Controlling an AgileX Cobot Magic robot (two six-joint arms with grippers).
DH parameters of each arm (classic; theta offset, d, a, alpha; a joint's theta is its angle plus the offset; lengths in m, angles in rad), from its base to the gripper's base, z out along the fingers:
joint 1: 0 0.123 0 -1.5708
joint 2: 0.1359 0 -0.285 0
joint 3: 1.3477 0 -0.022 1.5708
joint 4: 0 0.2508 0 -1.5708
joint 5: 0 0 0.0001 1.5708
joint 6: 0 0.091 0 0
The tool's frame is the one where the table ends.
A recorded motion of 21 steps. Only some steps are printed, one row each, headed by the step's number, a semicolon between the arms.
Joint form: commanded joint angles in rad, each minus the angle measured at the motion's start. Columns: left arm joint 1, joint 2, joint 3, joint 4, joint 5, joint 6; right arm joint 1, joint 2, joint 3, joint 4, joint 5, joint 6.
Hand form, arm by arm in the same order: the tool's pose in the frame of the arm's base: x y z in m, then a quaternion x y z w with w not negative. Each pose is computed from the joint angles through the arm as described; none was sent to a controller.
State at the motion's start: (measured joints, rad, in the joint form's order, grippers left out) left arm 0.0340 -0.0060 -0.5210 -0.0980 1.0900 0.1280; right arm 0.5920 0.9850 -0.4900 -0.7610 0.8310 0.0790
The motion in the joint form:
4: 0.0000 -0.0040 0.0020 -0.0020 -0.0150 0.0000; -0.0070 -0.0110 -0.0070 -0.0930 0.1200 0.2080
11: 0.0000 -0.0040 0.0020 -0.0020 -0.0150 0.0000; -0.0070 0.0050 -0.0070 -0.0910 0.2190 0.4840
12: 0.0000 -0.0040 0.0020 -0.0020 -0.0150 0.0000; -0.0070 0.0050 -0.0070 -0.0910 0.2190 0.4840
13: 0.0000 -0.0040 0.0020 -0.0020 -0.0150 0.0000; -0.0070 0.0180 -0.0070 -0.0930 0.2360 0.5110
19: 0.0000 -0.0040 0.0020 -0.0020 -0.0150 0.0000; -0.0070 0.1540 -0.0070 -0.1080 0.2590 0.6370
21: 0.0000 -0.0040 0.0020 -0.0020 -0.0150 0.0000; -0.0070 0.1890 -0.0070 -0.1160 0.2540 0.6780
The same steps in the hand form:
4: -0.0092 -0.0083 0.2816 0.04286 0.84724 -0.00708 0.52944; 0.1508 0.0329 0.2382 -0.33230 0.86445 -0.28447 0.24775
11: -0.0092 -0.0083 0.2816 0.04286 0.84724 -0.00708 0.52944; 0.1474 0.0263 0.2358 -0.19466 0.90703 -0.28201 0.24467
12: -0.0092 -0.0083 0.2816 0.04286 0.84724 -0.00708 0.52944; 0.1474 0.0263 0.2358 -0.19466 0.90703 -0.28201 0.24467
13: -0.0092 -0.0083 0.2816 0.04286 0.84724 -0.00708 0.52944; 0.1479 0.0258 0.2342 -0.18207 0.90985 -0.28724 0.23774
19: -0.0092 -0.0083 0.2816 0.04286 0.84724 -0.00708 0.52944; 0.1590 0.0314 0.2158 -0.14858 0.91815 -0.31140 0.19480
21: -0.0092 -0.0083 0.2816 0.04286 0.84724 -0.00708 0.52944; 0.1624 0.0333 0.2108 -0.13903 0.91950 -0.31486 0.18987

